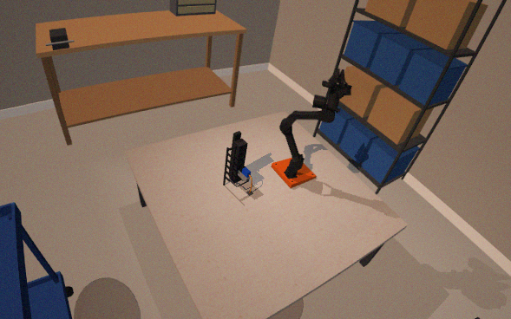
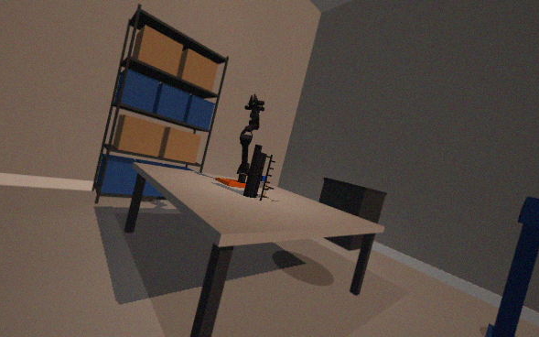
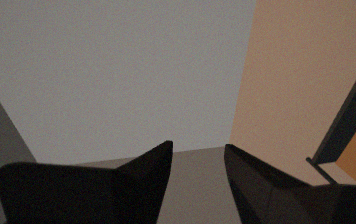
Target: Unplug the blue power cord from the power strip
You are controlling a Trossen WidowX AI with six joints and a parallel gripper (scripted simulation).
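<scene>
The blue plug lies 45 cm ahead of my gripper tip and 60 cm below it.
</scene>
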